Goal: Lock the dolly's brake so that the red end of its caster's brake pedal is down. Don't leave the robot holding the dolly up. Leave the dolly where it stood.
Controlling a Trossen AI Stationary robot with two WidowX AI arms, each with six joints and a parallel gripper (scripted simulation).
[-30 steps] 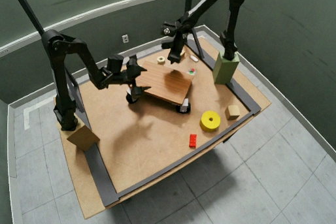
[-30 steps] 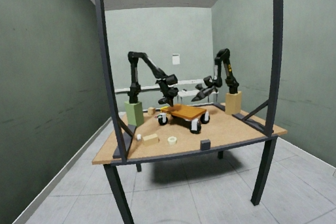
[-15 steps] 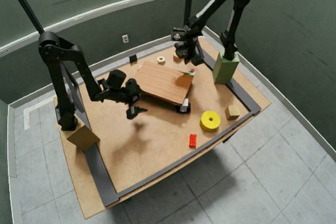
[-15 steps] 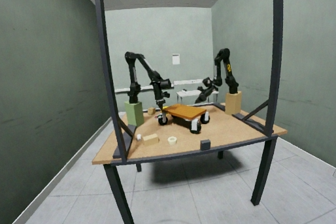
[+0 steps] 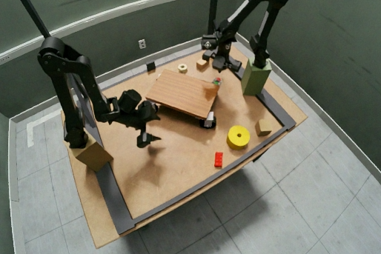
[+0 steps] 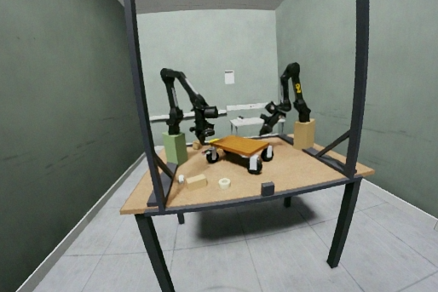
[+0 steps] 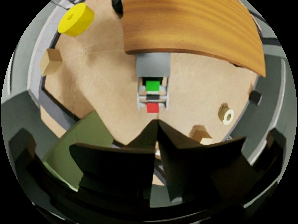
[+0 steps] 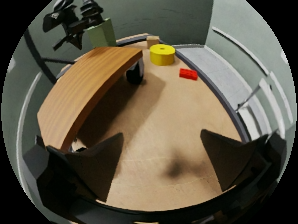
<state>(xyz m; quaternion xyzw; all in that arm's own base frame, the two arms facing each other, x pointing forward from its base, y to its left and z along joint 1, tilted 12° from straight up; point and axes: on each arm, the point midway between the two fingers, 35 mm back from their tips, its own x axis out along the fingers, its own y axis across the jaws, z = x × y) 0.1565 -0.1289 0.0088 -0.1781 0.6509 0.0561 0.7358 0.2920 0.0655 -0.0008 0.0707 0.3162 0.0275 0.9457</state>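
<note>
Now: the caster brake pedal 90 mm below my left hand, 10 mm to the right of it and 10 mm ahead of it. Round my left hand: yellow ring: 310 mm ahead, 140 mm below, 90 mm to the right; white capsule: 160 mm below, 140 mm behind, 120 mm to the left; cream ring: 230 mm behind, 160 mm below, 90 mm to the right.
</note>
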